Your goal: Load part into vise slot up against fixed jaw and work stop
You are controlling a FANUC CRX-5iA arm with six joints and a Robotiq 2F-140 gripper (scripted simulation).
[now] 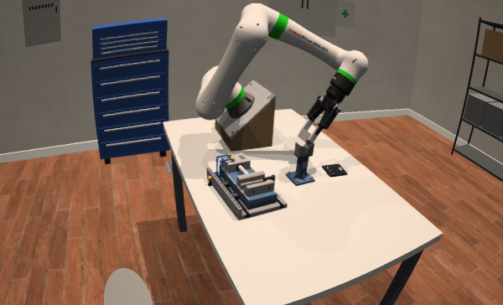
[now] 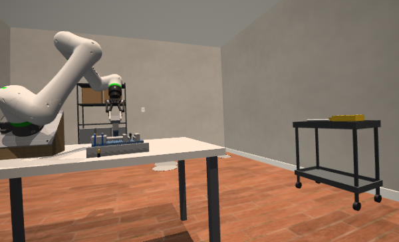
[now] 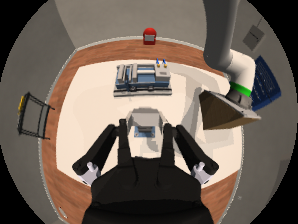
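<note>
Now: hand 10 mm to the left of the part and 20 mm above it. From my hand the other things lie so: dark infeed plate: 20 mm behind, 160 mm to the left, 200 mm below.
</note>
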